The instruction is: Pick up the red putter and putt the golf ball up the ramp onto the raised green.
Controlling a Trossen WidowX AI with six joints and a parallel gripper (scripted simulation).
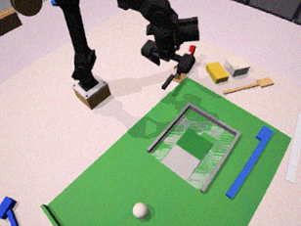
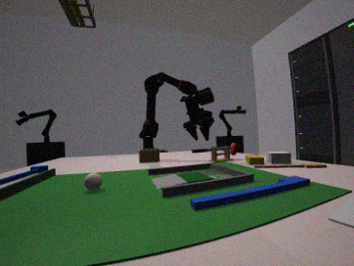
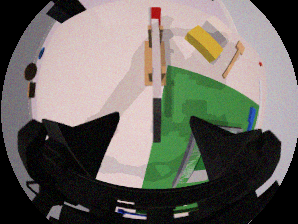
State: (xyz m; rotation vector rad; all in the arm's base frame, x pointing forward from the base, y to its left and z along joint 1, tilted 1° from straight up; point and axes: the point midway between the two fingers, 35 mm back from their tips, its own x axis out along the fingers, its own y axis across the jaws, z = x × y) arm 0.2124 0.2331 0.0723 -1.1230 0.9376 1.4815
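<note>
Now: the red putter 2 cm behind my gripper tip, 9 cm to the left of it and 5 cm below it. From my gripper tip the other things lie so: yellow block 10 cm ahead, 22 cm to the left, 10 cm below; wooden stand 2 cm behind, 11 cm to the left, 7 cm below; white golf ball 26 cm ahead, 40 cm to the right, 9 cm below.
</note>
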